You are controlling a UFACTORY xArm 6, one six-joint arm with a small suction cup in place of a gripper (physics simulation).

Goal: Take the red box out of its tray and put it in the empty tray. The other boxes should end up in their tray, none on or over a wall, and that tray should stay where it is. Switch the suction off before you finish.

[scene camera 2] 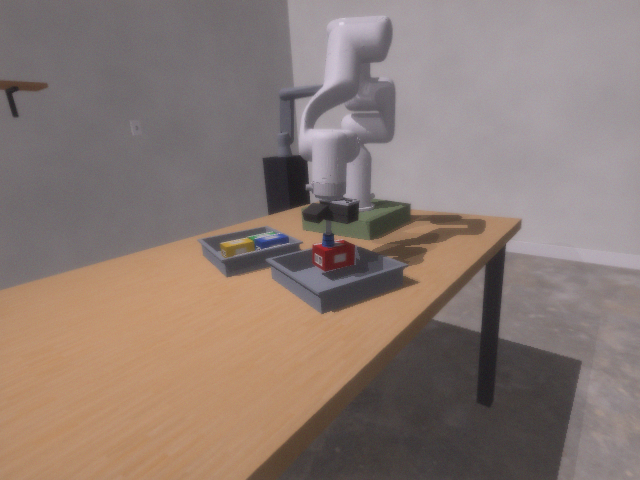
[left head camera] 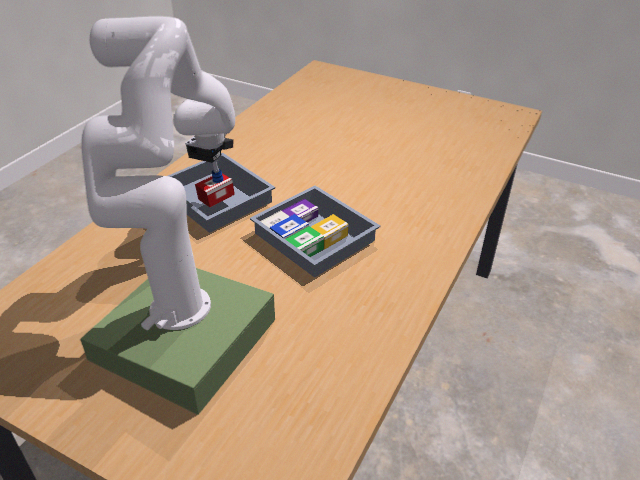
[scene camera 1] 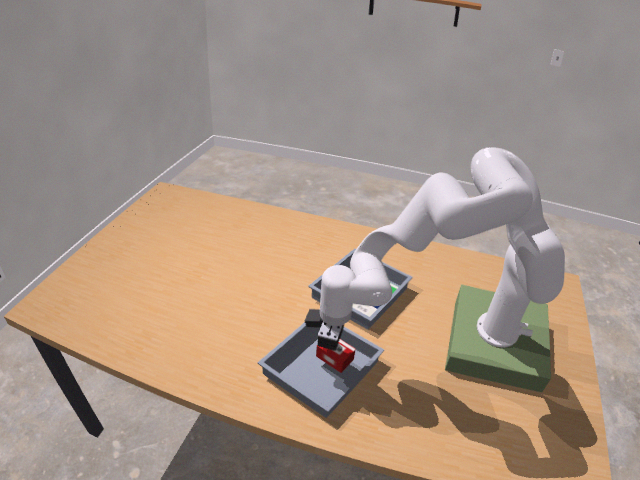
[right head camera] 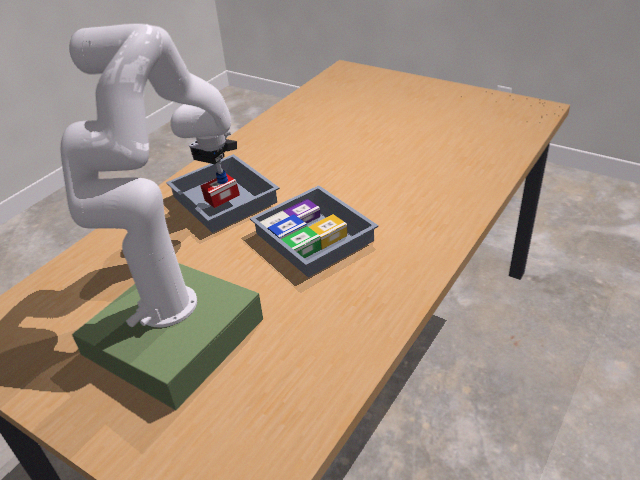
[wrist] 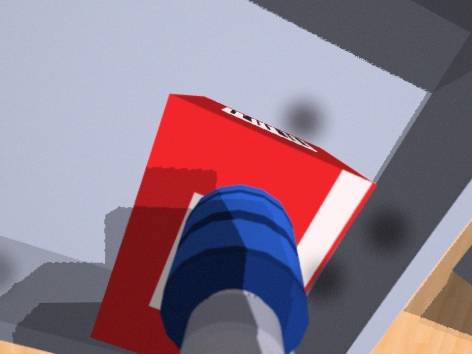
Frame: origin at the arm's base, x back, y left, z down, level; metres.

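Where they show: hand, tool point: (scene camera 2: 328, 249) (left head camera: 218, 183) (right head camera: 223, 184) (wrist: 240, 218); arm's base, link origin: (left head camera: 180, 308) (scene camera 1: 497, 329) (right head camera: 168, 306).
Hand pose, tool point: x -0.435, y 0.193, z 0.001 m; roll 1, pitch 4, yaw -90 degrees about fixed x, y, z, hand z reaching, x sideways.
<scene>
Each offset is from my tool point to the centre of the thing. Level surfaces: height alone.
The suction cup (left head camera: 217, 177) (right head camera: 222, 177) (scene camera 2: 327, 240) (wrist: 235, 250) is on the top of the red box {dx +0.012, dy +0.006, dz +0.015 m} (left head camera: 215, 191) (right head camera: 220, 192) (scene camera 1: 336, 357) (scene camera 2: 333, 256) (wrist: 240, 145). The box hangs upright inside the outline of the grey tray {dx -0.018, dy +0.025, dz +0.045 m} (left head camera: 242, 210) (right head camera: 248, 209) (scene camera 1: 305, 377) (scene camera 2: 361, 294), slightly above its floor. The other grey tray {dx +0.013, dy -0.296, dz +0.045 m} (left head camera: 346, 252) (right head camera: 343, 251) (scene camera 1: 391, 300) holds yellow {dx +0.002, dy -0.331, dz +0.047 m} (left head camera: 330, 225), green {dx +0.079, dy -0.300, dz +0.045 m} (left head camera: 305, 238), blue {dx +0.059, dy -0.248, dz +0.042 m} (left head camera: 289, 225), white {dx +0.039, dy -0.196, dz +0.051 m} (left head camera: 272, 219) and purple {dx -0.039, dy -0.226, dz +0.052 m} (left head camera: 301, 209) boxes within its walls. The arm partly hides this tray in scene camera 1.
The two trays stand apart on the wooden table {dz +0.070 m} (left head camera: 413, 155) (scene camera 1: 206, 289). The arm's green base block (left head camera: 227, 310) (right head camera: 217, 304) (scene camera 1: 501, 372) (scene camera 2: 387, 219) stands nearby. A wall of the tray around the red box is close beside the box in the wrist view.
</scene>
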